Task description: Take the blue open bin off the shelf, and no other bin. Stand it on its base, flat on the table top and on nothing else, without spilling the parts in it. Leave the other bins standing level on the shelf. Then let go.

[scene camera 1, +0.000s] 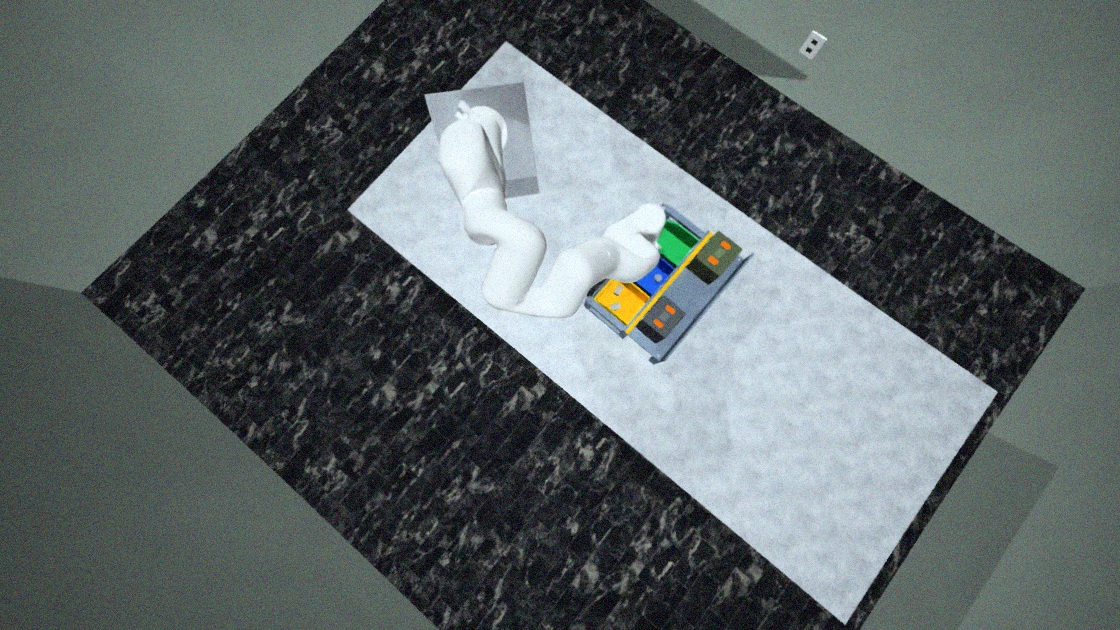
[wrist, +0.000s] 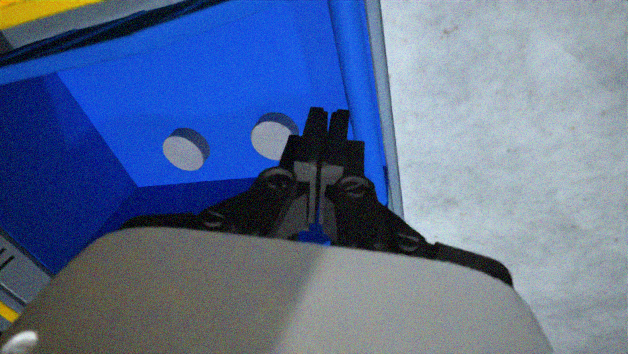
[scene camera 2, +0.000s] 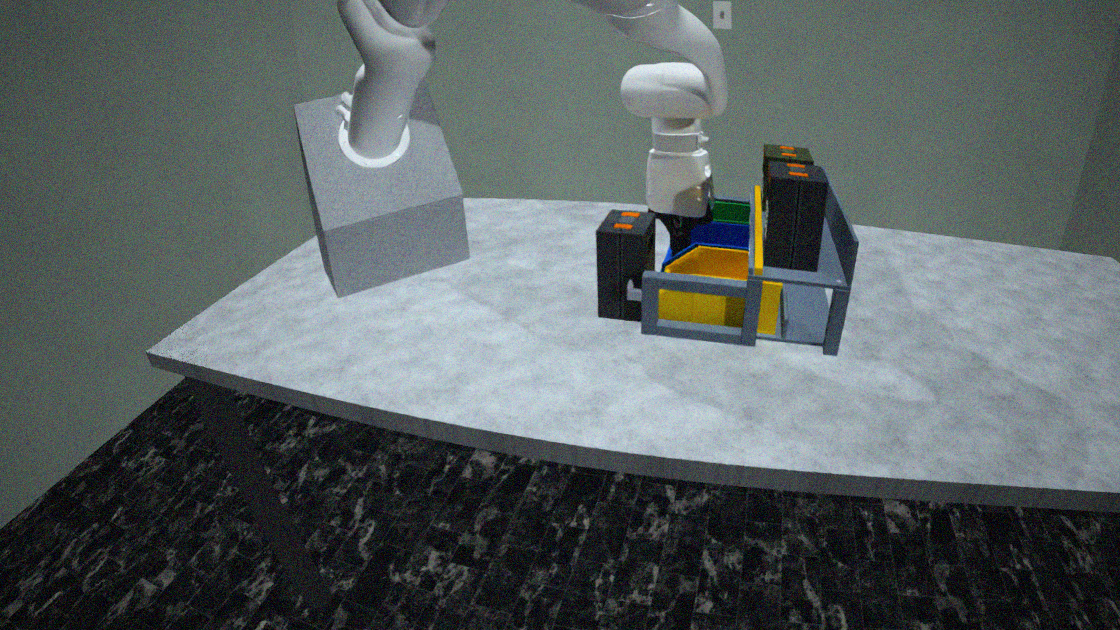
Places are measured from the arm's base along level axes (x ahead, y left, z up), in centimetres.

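Pixels of known places: gripper, fingertip midpoint: (wrist: pixel 328 138); arm's base, origin of the base link: (scene camera 2: pixel 373 138).
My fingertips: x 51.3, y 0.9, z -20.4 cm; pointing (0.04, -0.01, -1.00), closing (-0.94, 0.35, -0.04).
Note:
For each thing: its top centre in the pictures, then the offset to it from my fingertips. Level surfaces: height alone.
- blue bin, middle of its top: (wrist: pixel 131 200) (scene camera 2: pixel 721 233) (scene camera 1: pixel 651 271) dx +6.3, dy -1.7, dz +4.7 cm
- yellow bin, middle of its top: (scene camera 2: pixel 721 262) (scene camera 1: pixel 628 302) dx +5.9, dy -12.9, dz +4.7 cm
- green bin, middle of its top: (scene camera 2: pixel 726 211) (scene camera 1: pixel 677 244) dx +7.8, dy +9.5, dz +4.7 cm
- yellow bar, middle of its top: (scene camera 2: pixel 758 218) (scene camera 1: pixel 670 281) dx +12.0, dy -2.2, dz +7.8 cm
- dark box, middle of its top: (scene camera 2: pixel 627 219) dx -7.2, dy -11.9, dz +9.7 cm
- table, its level: dz -3.4 cm
The blue bin (scene camera 1: pixel 648 284) (scene camera 2: pixel 724 235) (wrist: pixel 225 75) sits on the grey shelf (scene camera 1: pixel 689 304) (scene camera 2: pixel 697 282) (wrist: pixel 395 192), between the yellow bin (scene camera 1: pixel 632 304) (scene camera 2: pixel 700 305) and the green bin (scene camera 1: pixel 677 241) (scene camera 2: pixel 732 211). Two round grey parts (wrist: pixel 183 150) (wrist: pixel 272 139) lie inside the blue bin. My gripper (scene camera 2: pixel 679 238) (wrist: pixel 328 138) points down, with its fingers shut and empty. In the wrist view its tips are over the blue bin's interior, beside the rounded front lip. Their height above the bin floor and any contact with the lip cannot be told.
A yellow bar (scene camera 1: pixel 665 284) (scene camera 2: pixel 757 235) crosses above the bins. Two dark boxes with orange marks (scene camera 1: pixel 718 254) (scene camera 1: pixel 664 317) (scene camera 2: pixel 794 219) stand on the shelf's upper board. Another dark box (scene camera 2: pixel 614 270) stands on the table (scene camera 1: pixel 822 438) (scene camera 2: pixel 485 352) by the shelf's front, near the yellow bin.

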